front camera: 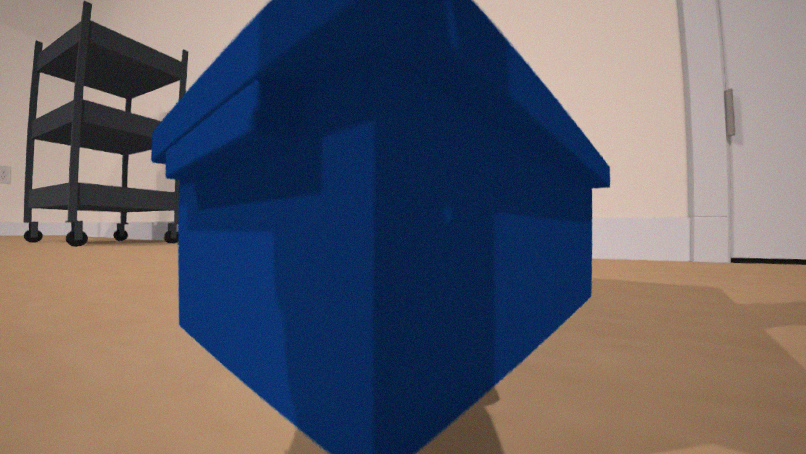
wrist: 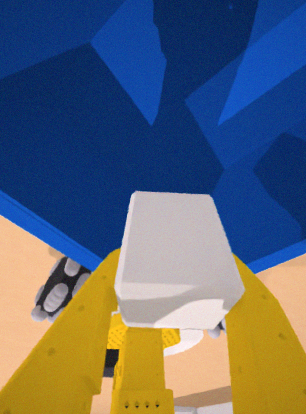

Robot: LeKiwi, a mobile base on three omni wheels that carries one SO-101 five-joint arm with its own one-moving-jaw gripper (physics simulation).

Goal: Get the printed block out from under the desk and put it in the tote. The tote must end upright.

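Places are measured from the arm's base along level axes (x ahead, y left, z up), in metres.
Pixels of known places: hand at its tool point: [wrist: 127, 260].
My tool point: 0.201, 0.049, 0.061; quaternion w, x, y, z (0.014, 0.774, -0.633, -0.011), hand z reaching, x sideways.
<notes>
Ahead of a thing's pixels: the offset from my tool point to its top centre, as dx, dy, dz.
The printed block @(+0.005, -0.016, +0.021) [wrist: 175, 245] is light grey with bevelled edges, and in the wrist view it sits between the two yellow jaws. My gripper [wrist: 176, 265] is shut on it, with a jaw pressing on each side. The block is drawn over the near corner of the tote's inside. The blue tote @(+0.075, -0.056, -0.030) [front camera: 327, 270] [wrist: 60, 135] stands upright on the floor, with one corner facing the front camera. Its inside fills the upper part of the wrist view. The gripper and the block do not show in the front view. The block's height above the tote's rim is hard to tell.
A dark three-shelf cart [front camera: 80, 112] stands on wheels at the back left, near the wall. A white door [front camera: 772, 129] is at the right. One of the base's wheels [wrist: 59, 290] shows at the left of the wrist view, below the tote's rim.
</notes>
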